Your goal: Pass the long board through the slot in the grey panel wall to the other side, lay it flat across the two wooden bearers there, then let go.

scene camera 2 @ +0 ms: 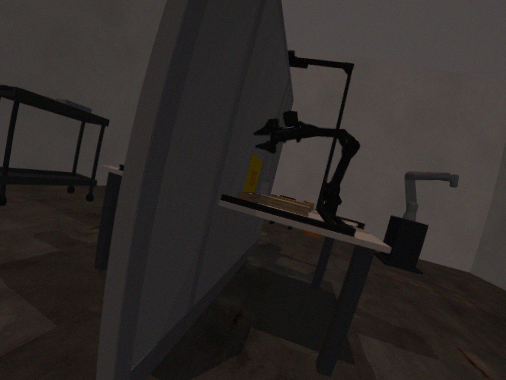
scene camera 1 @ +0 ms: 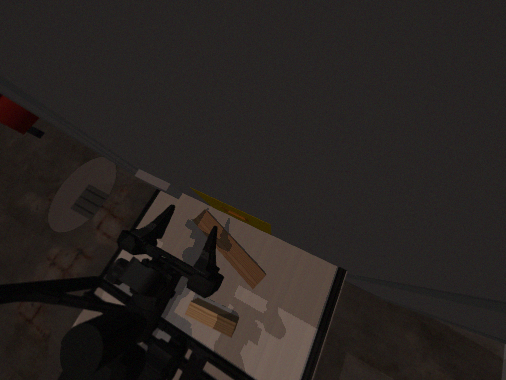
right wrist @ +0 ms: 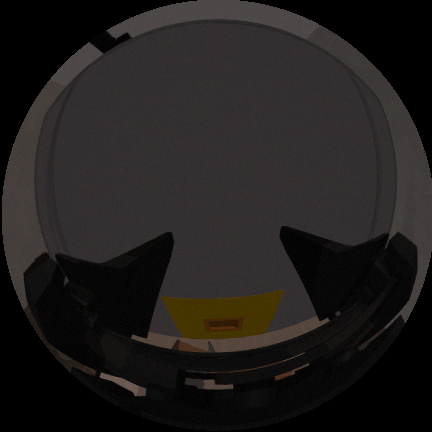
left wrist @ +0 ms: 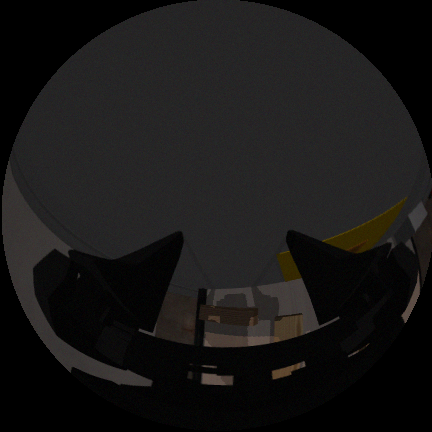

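Note:
In scene camera 1, a long brown board lies diagonally on the table, one end near the yellow plate on the grey wall. The plate has an orange-edged slot. A short pale block lies nearby. My right gripper is open and empty, above the table near the board's upper end. My left gripper is open and empty, above low wooden pieces facing the wall; which are bearers is unclear.
A dark rail edges the table in scene camera 1. A pale disc and a red object are at the left. Scene camera 2 shows a cart, a dark post behind my left arm and another robot arm at the right.

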